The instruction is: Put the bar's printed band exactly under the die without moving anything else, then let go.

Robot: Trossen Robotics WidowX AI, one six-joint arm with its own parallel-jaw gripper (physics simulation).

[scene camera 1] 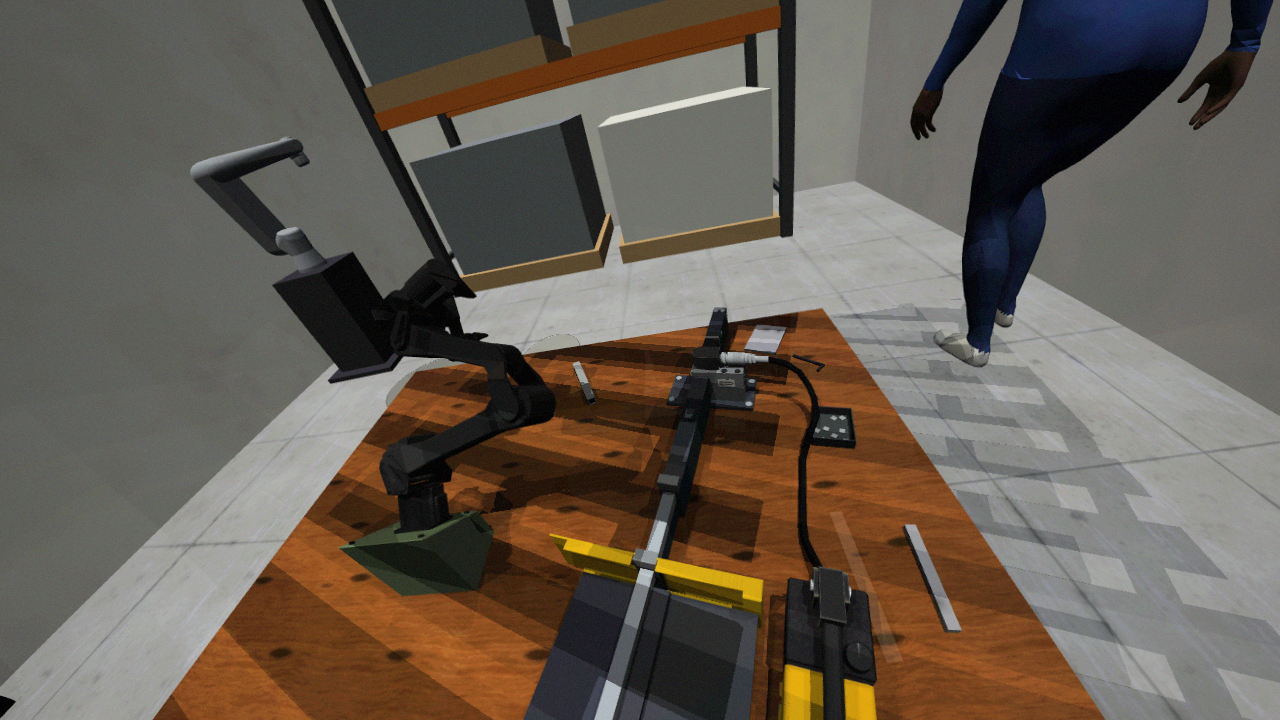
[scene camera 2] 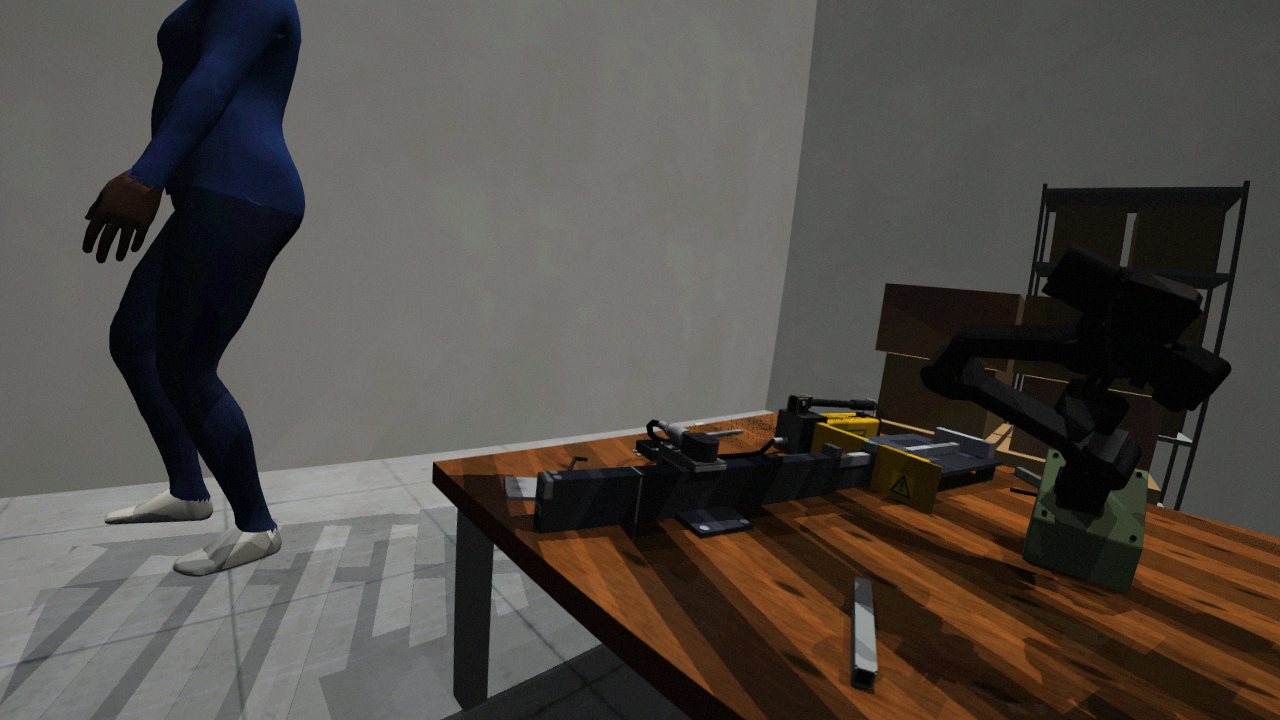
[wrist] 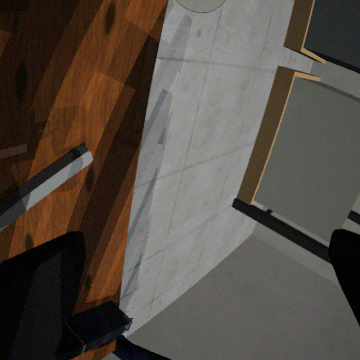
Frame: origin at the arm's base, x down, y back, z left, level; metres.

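Seen in the pictures: gripper, fingertip midpoint: (scene camera 1: 481, 316) (scene camera 2: 1093, 410) (wrist: 213, 246); arm's base, link origin: (scene camera 1: 424, 525) (scene camera 2: 1080, 494).
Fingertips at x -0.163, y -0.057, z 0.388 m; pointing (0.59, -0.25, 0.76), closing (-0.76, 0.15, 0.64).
Note:
Offsets run from my fingertips to a thing's top centre. "spot": to the spot under its first point.
A long pale bar (scene camera 1: 659, 526) (scene camera 2: 930, 449) runs past the yellow guard to the black rail (scene camera 1: 682, 456) (scene camera 2: 590, 497). A shorter loose grey bar @(dx +0.259, dy -0.150, dz +0.053 m) (scene camera 1: 583, 383) (scene camera 2: 863, 626) (wrist: 60, 180) lies on the table between the arm and the rail. No printed band can be told from shadows on either bar. The head unit (scene camera 1: 721, 383) (scene camera 2: 699, 446) sits at the rail; the die cannot be made out. My gripper (scene camera 1: 472, 313) (wrist: 213, 246) is open and empty, raised above the table's far left side in scene camera 1, apart from both bars.
The yellow guard (scene camera 1: 711, 586) (scene camera 2: 904, 483) crosses the track. A black cable @(spot: dx +0.267, dy -0.584, dz -0.315 m) (scene camera 1: 802, 465) links the head to a yellow-black unit @(spot: dx +0.145, dy -0.496, dz -0.601 m) (scene camera 1: 827, 626). A small black tray @(spot: dx +0.277, dy -0.675, dz -0.237 m) (scene camera 1: 833, 428) and a thin strip @(dx +0.269, dy -0.685, dz -0.521 m) (scene camera 1: 931, 579) lie right. A dark box (scene camera 1: 332, 308) stands behind the arm; a person (scene camera 1: 1029, 179) (scene camera 2: 214, 268) stands beyond the table.

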